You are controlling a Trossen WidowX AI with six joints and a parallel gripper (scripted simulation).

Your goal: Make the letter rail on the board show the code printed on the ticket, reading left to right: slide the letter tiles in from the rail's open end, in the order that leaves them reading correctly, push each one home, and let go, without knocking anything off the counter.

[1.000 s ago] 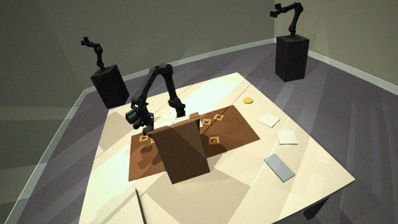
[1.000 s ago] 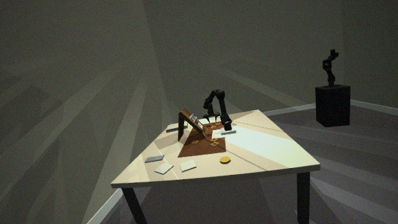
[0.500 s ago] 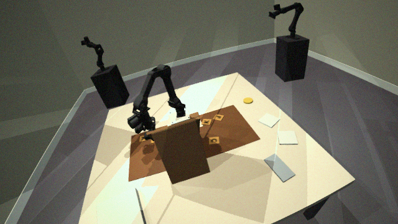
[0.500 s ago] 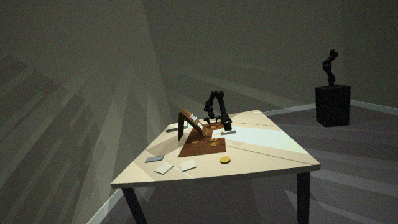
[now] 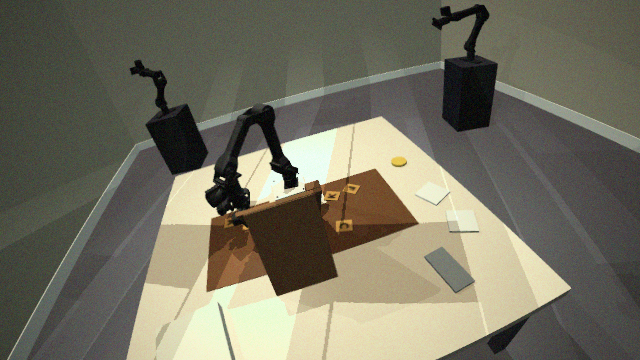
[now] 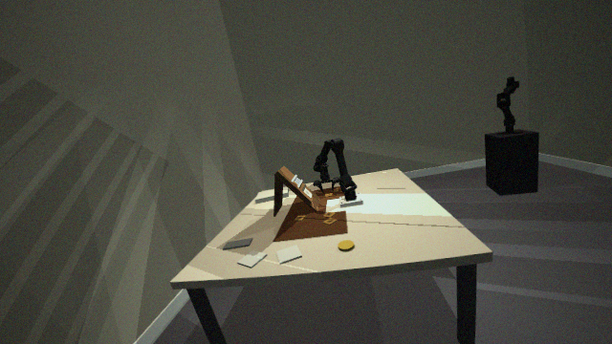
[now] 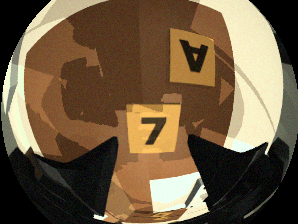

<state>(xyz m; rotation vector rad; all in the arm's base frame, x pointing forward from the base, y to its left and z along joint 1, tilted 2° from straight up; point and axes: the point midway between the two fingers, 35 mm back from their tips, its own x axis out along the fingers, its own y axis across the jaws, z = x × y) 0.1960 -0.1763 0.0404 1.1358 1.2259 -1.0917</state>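
The orange tile marked 7 is 2 cm below my gripper tip. From my gripper tip the other things lie so: brown mat: 21 cm to the left, 2 cm below; white ticket: 10 cm ahead, 16 cm to the left, 7 cm above; orange tile marked g: 14 cm ahead, 23 cm to the left, 16 cm above.
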